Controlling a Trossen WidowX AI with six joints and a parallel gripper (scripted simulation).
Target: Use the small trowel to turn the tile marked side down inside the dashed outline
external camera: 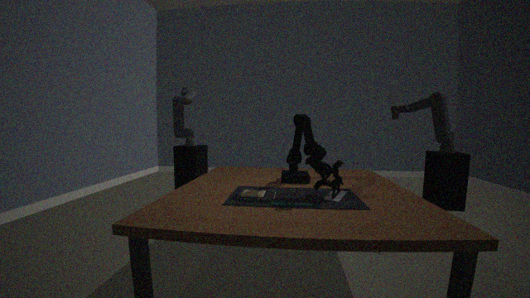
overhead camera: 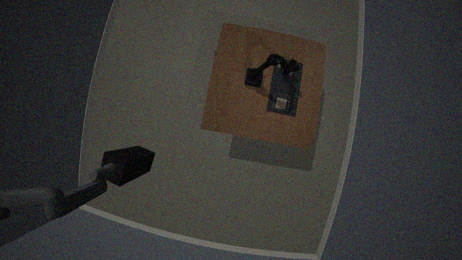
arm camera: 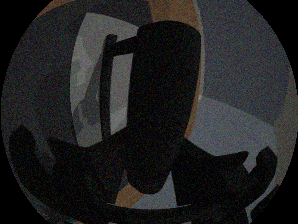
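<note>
The trowel is 3 cm to the right of my gripper tip and 1 cm below it. Round my gripper tip: tile (6 cm ahead, 43 cm to the right, 5 cm below); then dark mat (4 cm ahead, 22 cm to the right, 7 cm below).
</note>
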